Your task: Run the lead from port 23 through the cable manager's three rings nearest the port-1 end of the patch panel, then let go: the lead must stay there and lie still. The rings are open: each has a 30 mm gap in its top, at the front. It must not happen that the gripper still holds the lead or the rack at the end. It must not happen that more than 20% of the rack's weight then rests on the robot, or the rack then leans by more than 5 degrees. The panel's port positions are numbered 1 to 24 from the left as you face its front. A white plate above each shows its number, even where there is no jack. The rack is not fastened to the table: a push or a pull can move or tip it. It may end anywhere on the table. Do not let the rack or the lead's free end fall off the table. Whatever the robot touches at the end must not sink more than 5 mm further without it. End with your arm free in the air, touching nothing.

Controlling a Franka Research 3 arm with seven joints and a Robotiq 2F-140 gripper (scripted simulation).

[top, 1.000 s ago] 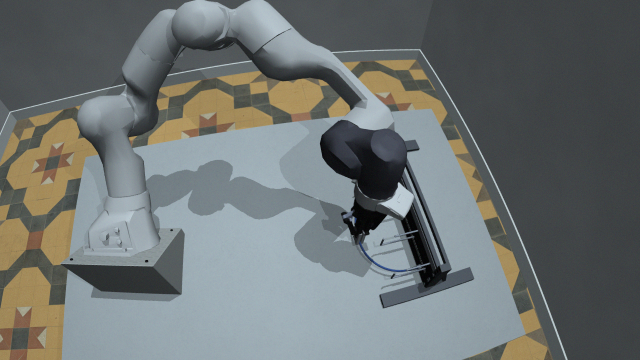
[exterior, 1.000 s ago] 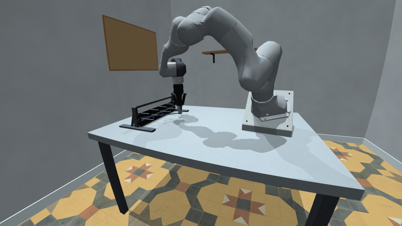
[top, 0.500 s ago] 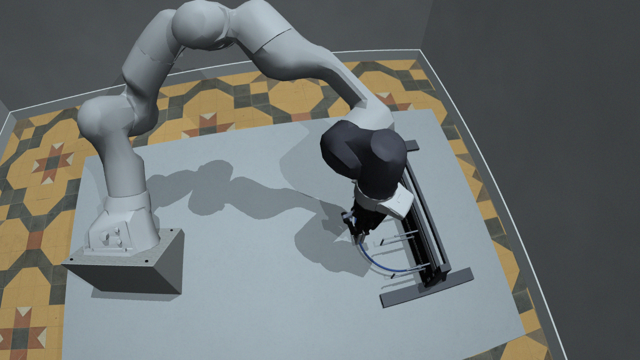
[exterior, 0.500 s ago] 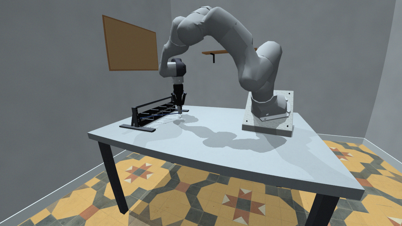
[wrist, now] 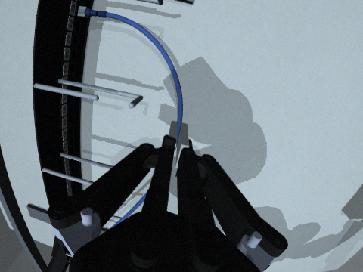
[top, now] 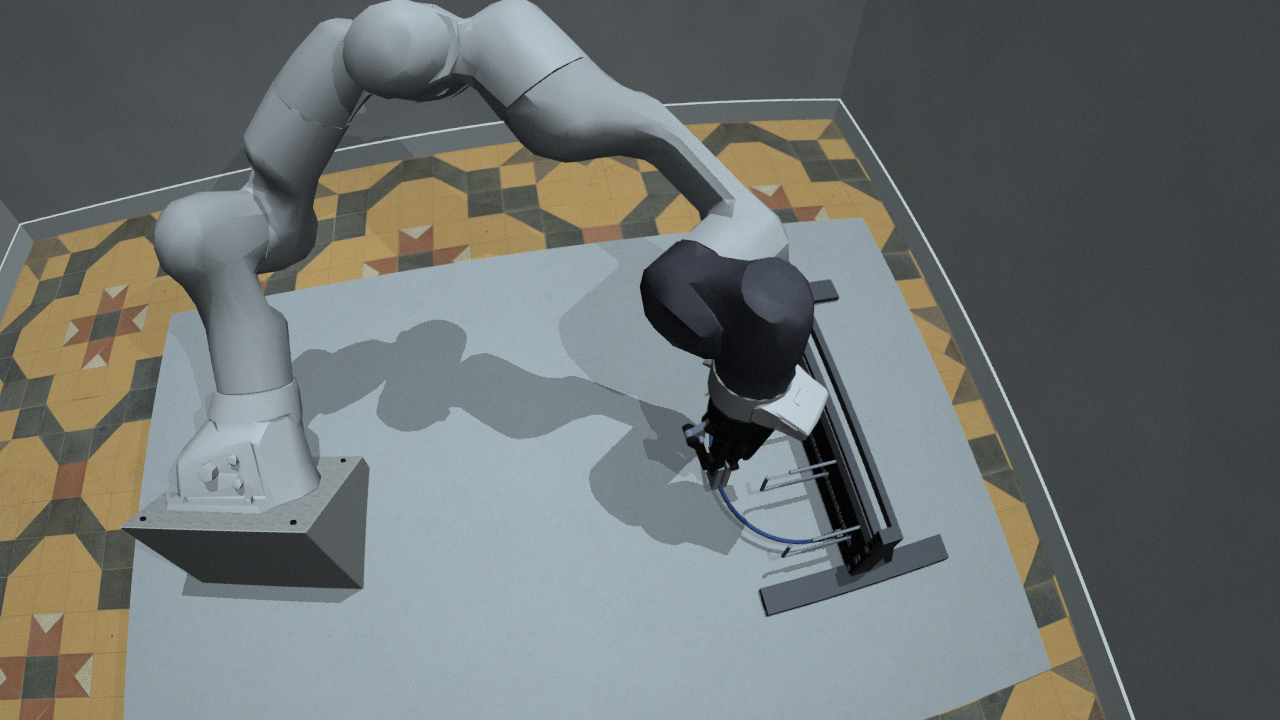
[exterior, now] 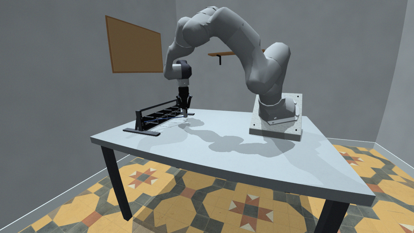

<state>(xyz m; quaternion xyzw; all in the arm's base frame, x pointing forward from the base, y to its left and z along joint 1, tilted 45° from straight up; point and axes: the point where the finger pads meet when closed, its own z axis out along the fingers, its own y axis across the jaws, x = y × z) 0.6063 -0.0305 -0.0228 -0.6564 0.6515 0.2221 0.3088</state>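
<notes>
Now: hand 17 cm short of the rack, 6 cm to the right of it and 1 cm below it.
</notes>
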